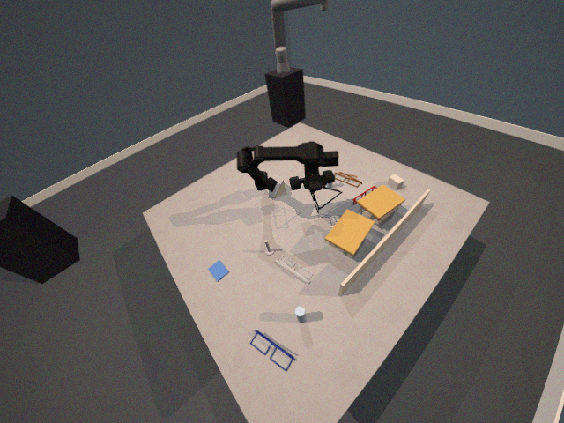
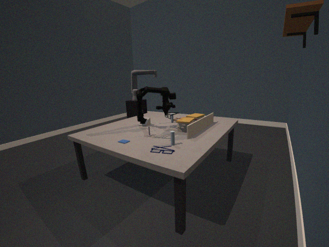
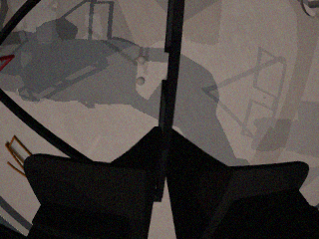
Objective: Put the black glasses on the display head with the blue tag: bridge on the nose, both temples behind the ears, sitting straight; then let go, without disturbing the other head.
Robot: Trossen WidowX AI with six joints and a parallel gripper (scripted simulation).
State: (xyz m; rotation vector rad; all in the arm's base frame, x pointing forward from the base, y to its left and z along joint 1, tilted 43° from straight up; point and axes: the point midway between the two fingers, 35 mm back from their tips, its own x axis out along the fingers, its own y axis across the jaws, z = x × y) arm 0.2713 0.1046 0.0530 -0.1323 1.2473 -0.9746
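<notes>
The grey post lies 300 mm to the right of my gripper tip, 90 mm below it and 20 mm ahead of it. From my gripper tip the other things lie so: long beige board: 360 mm ahead, 60 mm to the left, 60 mm below; then beige block: 410 mm to the left, 200 mm ahead, 90 mm below; then blue tag: 520 mm to the right, 120 mm below, 60 mm behind.
</notes>
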